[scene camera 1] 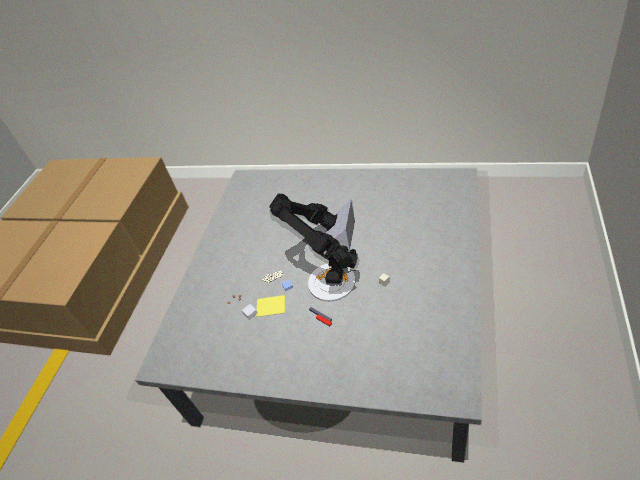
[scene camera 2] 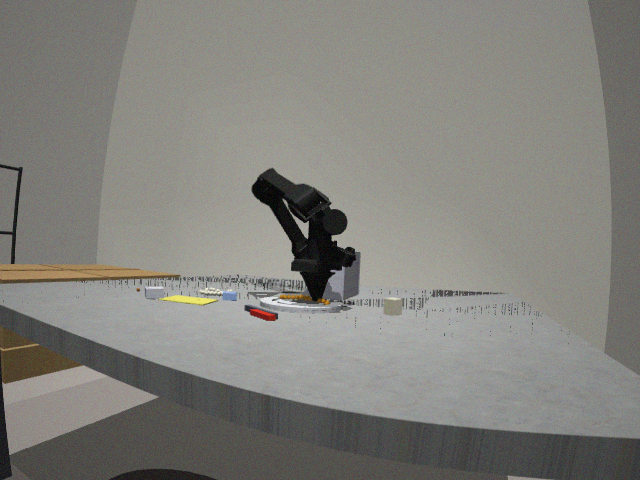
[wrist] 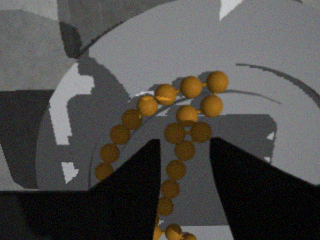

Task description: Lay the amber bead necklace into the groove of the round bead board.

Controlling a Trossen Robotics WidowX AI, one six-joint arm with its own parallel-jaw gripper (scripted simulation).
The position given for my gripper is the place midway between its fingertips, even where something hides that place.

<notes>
In view: my gripper (scene camera 2: 316,300) and a round bead board (wrist: 261,126).
My gripper also shows in the wrist view (wrist: 184,147).
</notes>
